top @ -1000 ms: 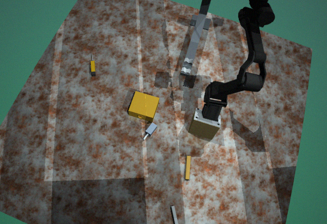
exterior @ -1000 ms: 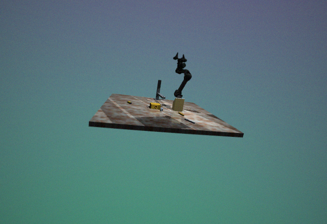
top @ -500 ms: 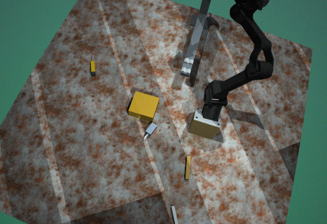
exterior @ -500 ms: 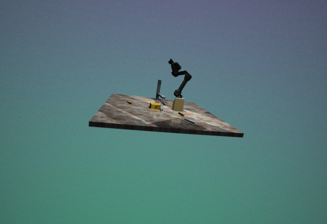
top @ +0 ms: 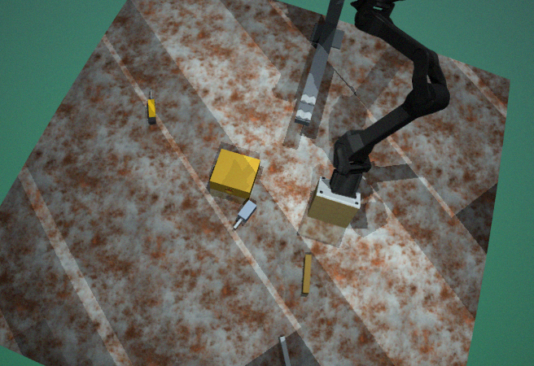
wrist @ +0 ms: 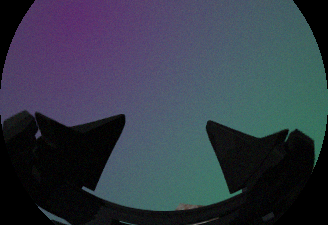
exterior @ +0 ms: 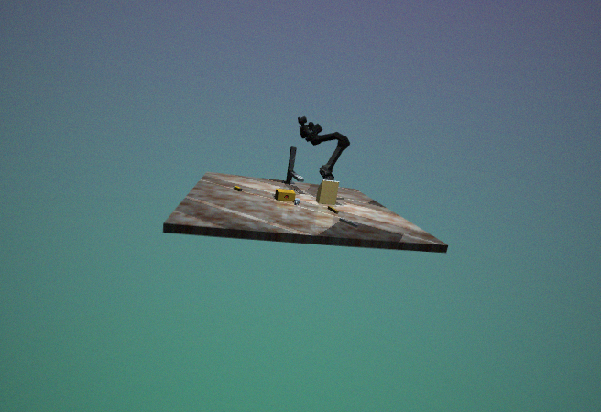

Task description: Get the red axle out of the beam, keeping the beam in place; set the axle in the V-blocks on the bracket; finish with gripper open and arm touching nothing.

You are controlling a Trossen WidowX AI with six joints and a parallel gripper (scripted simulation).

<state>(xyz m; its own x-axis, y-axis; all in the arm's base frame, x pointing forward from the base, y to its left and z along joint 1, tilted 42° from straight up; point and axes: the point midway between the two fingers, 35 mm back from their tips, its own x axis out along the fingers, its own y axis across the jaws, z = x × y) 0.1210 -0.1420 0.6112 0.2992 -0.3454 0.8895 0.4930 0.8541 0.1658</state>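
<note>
Right now my gripper tip is 18 cm short of the yellow beam, 52 cm to the right of it and 48 cm above it. From my gripper tip the other things lie so: grey bar (5 cm behind, 97 cm to the left, 50 cm below).
</note>
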